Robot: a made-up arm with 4 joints.
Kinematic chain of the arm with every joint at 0, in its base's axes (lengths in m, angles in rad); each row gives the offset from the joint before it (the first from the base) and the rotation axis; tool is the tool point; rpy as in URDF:
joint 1: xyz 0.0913 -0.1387 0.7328 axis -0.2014 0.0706 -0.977
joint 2: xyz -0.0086 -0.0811 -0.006 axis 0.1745 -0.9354 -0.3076
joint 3: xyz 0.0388 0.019 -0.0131 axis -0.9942 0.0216 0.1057
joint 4: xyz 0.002 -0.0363 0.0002 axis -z
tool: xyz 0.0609 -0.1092 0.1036 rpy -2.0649 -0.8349 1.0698
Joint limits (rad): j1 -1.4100..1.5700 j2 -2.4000..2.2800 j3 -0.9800..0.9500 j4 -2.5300..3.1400
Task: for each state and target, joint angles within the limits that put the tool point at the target. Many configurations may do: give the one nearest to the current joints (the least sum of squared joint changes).
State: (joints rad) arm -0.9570 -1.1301 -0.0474 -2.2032
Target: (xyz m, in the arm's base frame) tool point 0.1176 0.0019 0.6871
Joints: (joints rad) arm -1.3233 -1.0551 -0.1751 -1.6464
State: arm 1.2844 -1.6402 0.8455 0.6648
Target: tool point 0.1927 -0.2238 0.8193
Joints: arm 0.6398 -0.9722 0.9500 0.7801
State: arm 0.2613 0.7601 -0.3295 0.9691
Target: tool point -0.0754 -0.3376 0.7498
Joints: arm 0.6686 0.9716 -0.5229 0.3793
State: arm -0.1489 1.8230 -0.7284 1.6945
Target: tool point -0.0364 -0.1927 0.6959
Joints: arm 0.1111 1.1273 -0.3317 2.3069
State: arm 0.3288 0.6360 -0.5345 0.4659
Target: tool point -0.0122 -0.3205 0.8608
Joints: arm 0.4694 0.4751 0.1292 0.3311
